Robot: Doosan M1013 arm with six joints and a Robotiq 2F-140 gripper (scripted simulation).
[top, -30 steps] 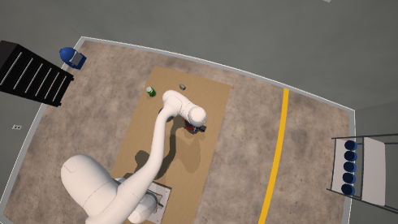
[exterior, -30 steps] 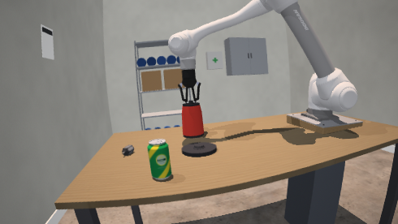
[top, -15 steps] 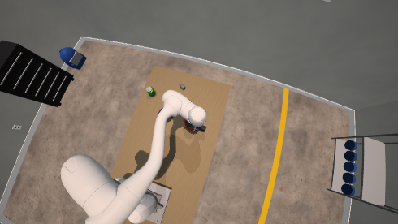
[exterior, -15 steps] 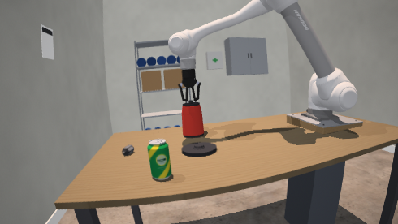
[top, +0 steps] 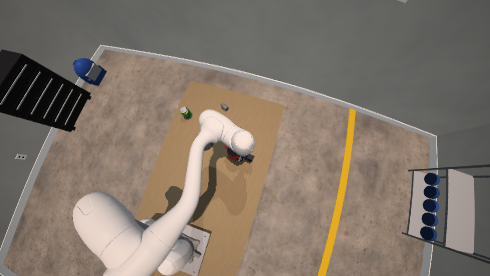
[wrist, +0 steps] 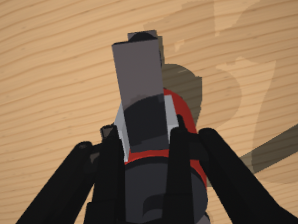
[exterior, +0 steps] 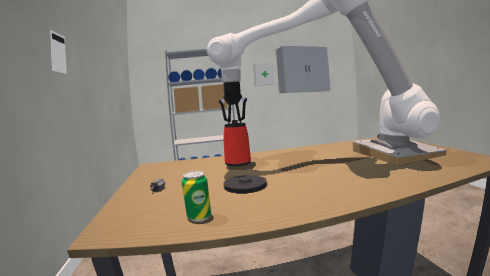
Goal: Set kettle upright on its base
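Now: hand 50 mm above the red kettle and 30 mm to the right of it. The rest, counted from my hand: yellow can 550 mm to the left, 160 mm ahead, 100 mm below; then small dark object 330 mm ahead, 300 mm to the left, 150 mm below; then round black base 330 mm to the left, 150 mm below, 10 mm ahead.
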